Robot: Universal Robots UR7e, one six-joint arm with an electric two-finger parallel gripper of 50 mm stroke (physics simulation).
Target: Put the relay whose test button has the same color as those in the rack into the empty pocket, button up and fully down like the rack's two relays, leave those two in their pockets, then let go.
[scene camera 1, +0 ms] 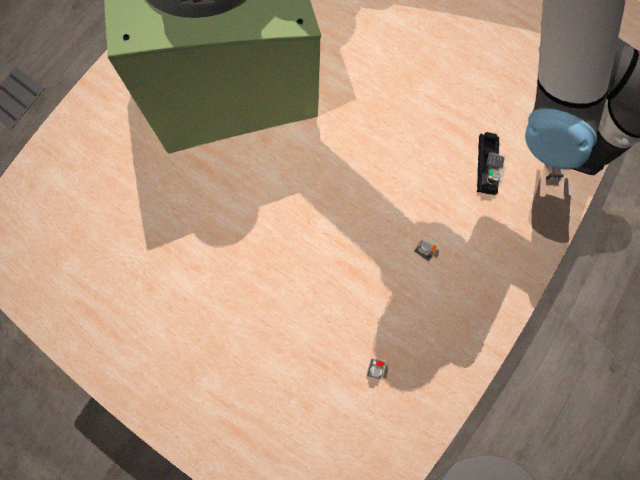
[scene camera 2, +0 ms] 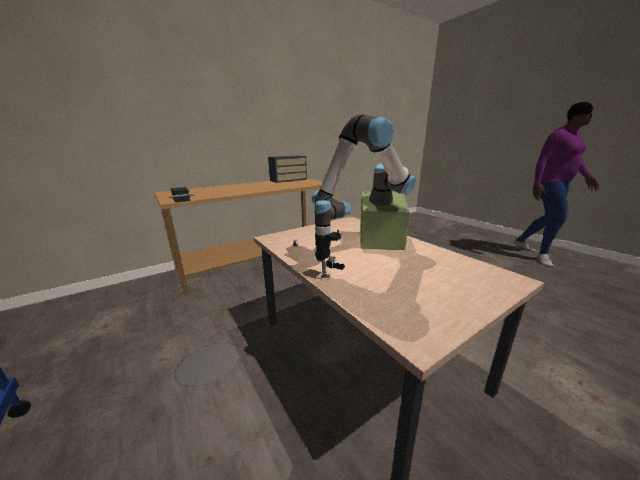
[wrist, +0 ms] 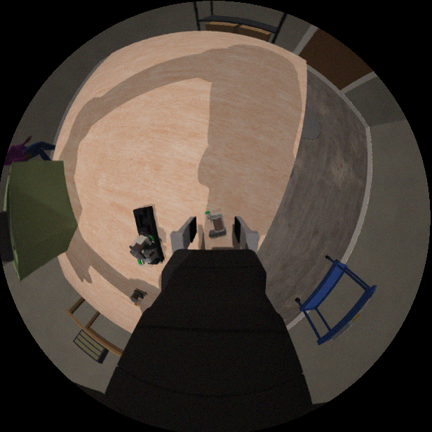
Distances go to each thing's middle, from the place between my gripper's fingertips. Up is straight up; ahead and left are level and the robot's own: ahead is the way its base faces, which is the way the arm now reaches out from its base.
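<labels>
My gripper: 100 mm past the black rack [scene camera 1: 489,142], 30 mm above it, 80 mm to the left of it.
</labels>
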